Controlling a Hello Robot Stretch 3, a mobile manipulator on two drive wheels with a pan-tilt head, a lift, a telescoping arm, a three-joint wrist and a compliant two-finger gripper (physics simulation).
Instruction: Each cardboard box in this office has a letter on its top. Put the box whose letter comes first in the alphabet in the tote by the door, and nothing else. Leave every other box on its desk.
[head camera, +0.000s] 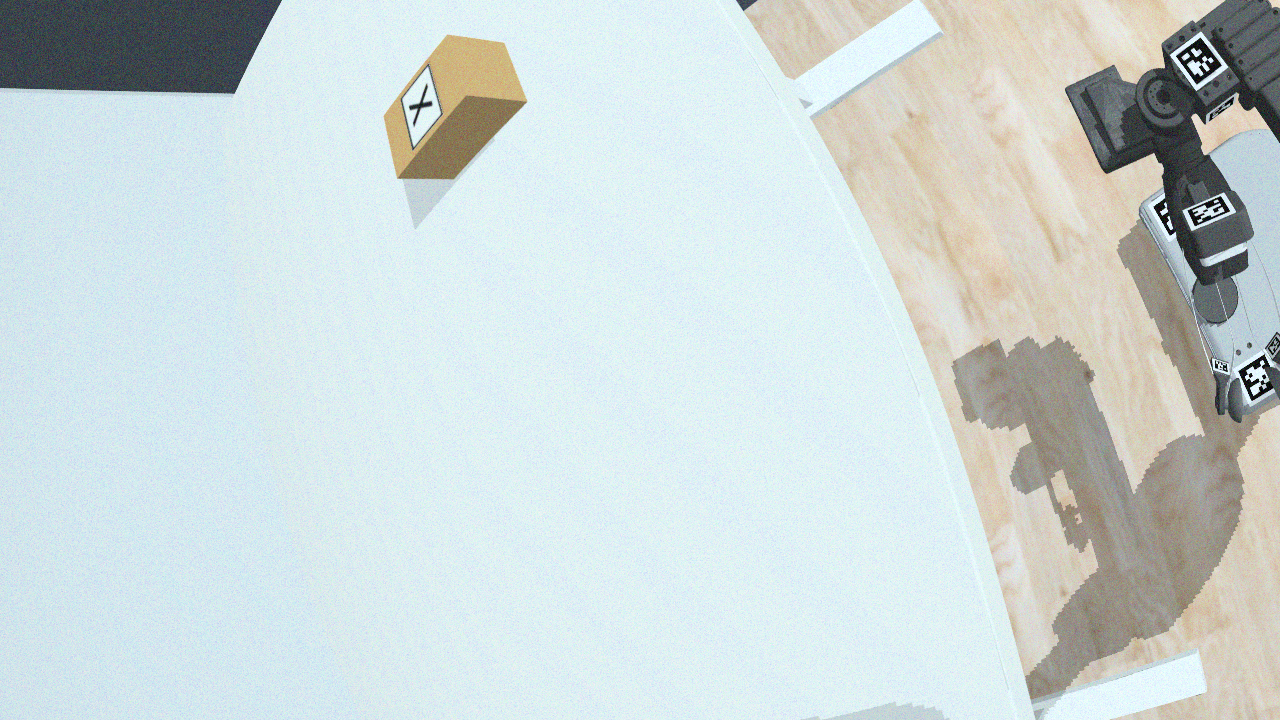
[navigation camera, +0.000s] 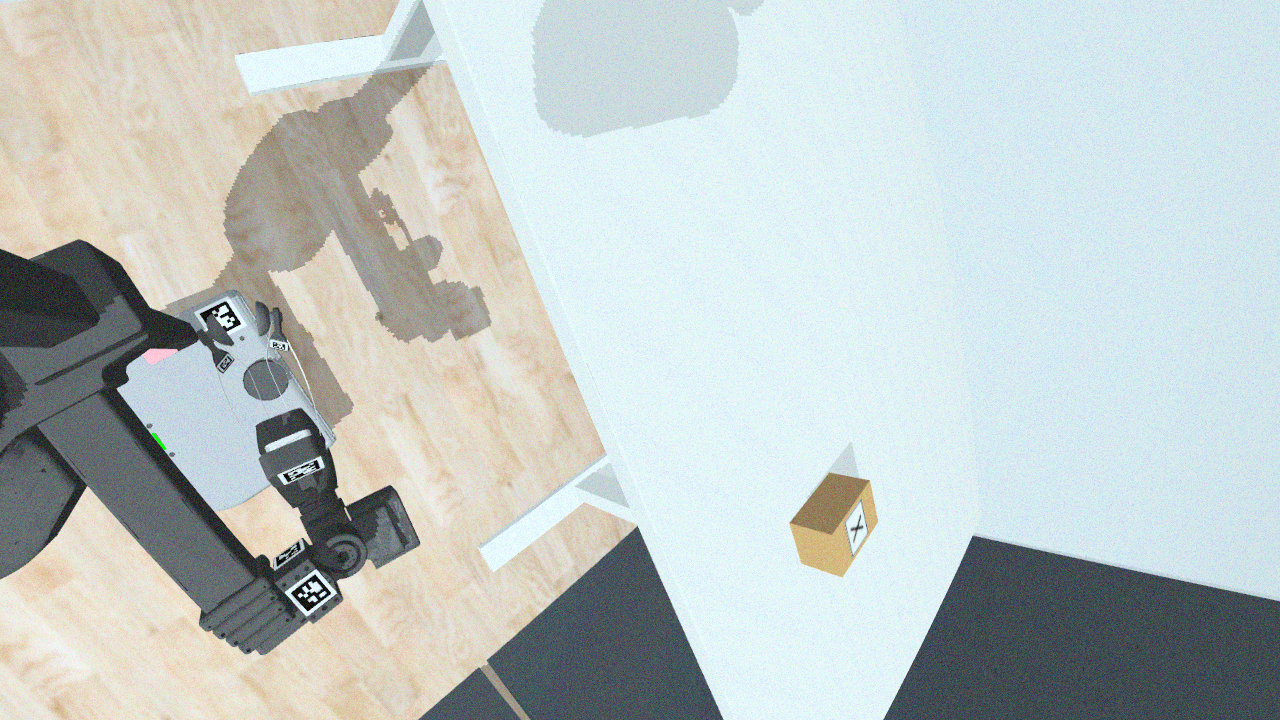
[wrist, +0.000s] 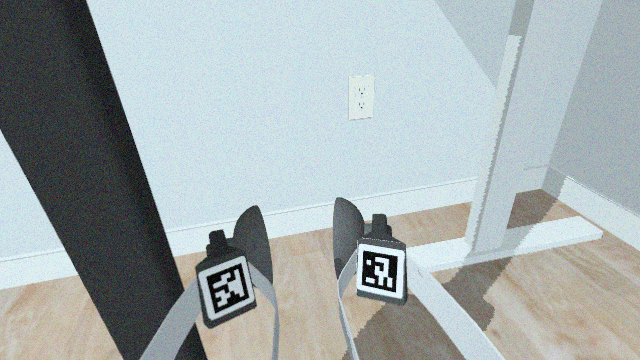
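Pixels of known places: gripper, fingertip midpoint: (head camera: 1261, 412) (navigation camera: 234, 308); robot's base at its link origin: (head camera: 1213, 295) (navigation camera: 263, 377).
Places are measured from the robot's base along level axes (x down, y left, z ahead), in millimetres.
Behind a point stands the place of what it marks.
A cardboard box (head camera: 458, 111) @[y -333, x -995, z 330 mm] (navigation camera: 832, 528) @[y -332, x -996, z 323 mm] with a black X on a white label stands upright on the white desk (head camera: 626, 376) @[y -145, x -950, z 333 mm] (navigation camera: 716, 313) @[y -88, x -950, z 321 mm]. It is towards the back left in the head view and at the lower right in the navigation view. My gripper (head camera: 1251, 386) @[y 105, x -556, z 25 mm] (navigation camera: 239, 327) @[y 105, x -556, z 25 mm] (wrist: 299, 229) @[y 105, x -556, z 25 mm] is open, its two fingertips apart with bare floor and wall showing between them. It is folded in over my own base, off the desk's front edge and well away from the box. The tote and the other lettered boxes do not show in these views.
White desk feet (head camera: 868, 58) @[y -676, x -25, z 323 mm] (navigation camera: 308, 64) @[y 552, x -25, z 400 mm] stick out over the wooden floor (navigation camera: 429, 394) @[y -225, x 0, z 278 mm]. In the wrist view, a white desk leg (wrist: 500, 150) stands at the right, a wall outlet (wrist: 361, 97) is ahead, and my black mast (wrist: 95, 165) crosses the left.
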